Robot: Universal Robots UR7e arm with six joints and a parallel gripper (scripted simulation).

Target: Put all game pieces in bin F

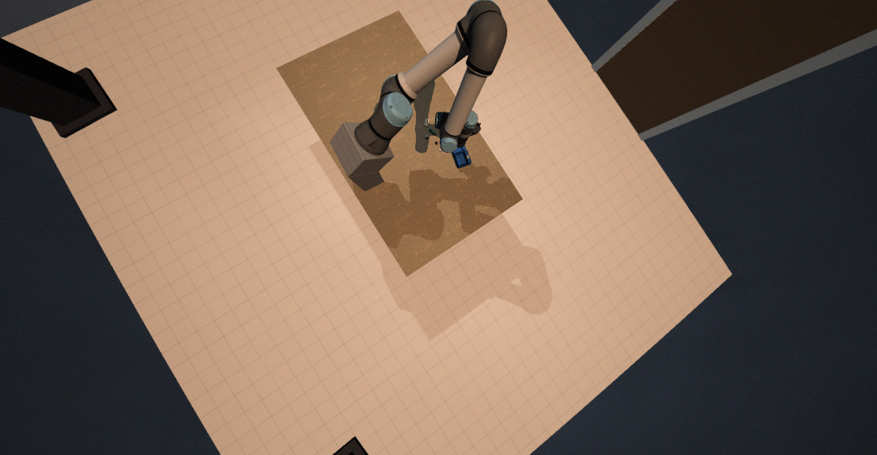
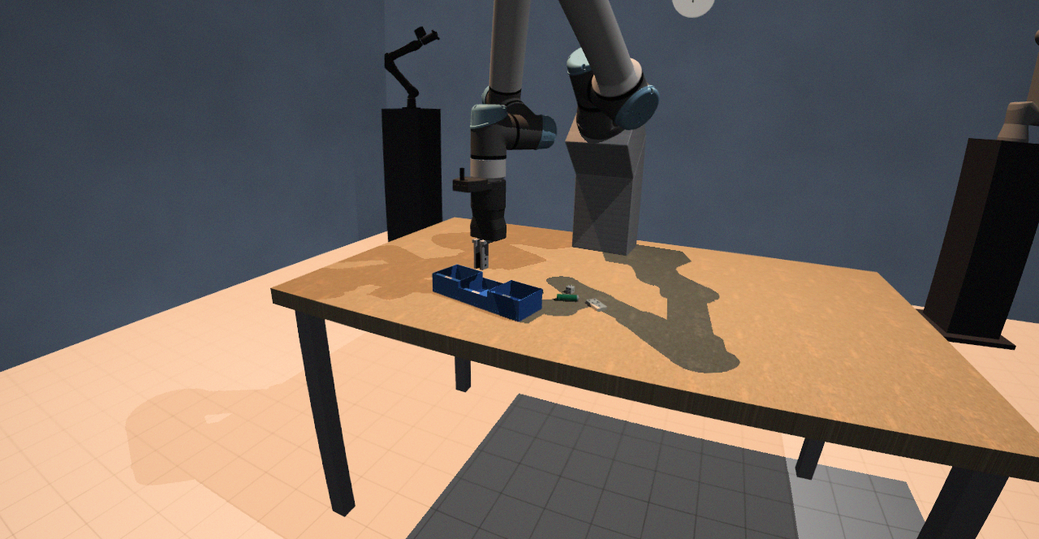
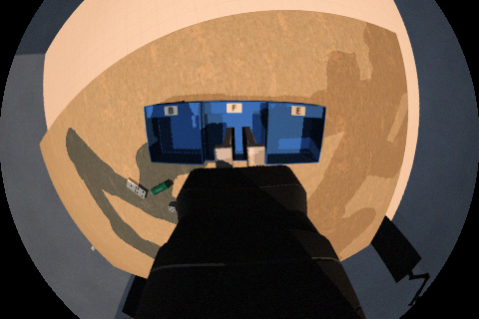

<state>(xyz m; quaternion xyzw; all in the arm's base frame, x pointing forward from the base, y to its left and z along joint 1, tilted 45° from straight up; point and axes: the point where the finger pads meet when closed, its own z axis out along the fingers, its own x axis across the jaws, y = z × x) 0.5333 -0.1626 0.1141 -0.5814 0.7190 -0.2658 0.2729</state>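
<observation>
My gripper is now 70 mm above the blue bin and 10 mm to the right of it. Round my hand: green cylinder (180 mm to the left, 90 mm below, 70 mm behind); black piece (110 mm to the left, 90 mm below, 90 mm behind); pale flat block (90 mm below, 90 mm behind, 50 mm to the left).
</observation>
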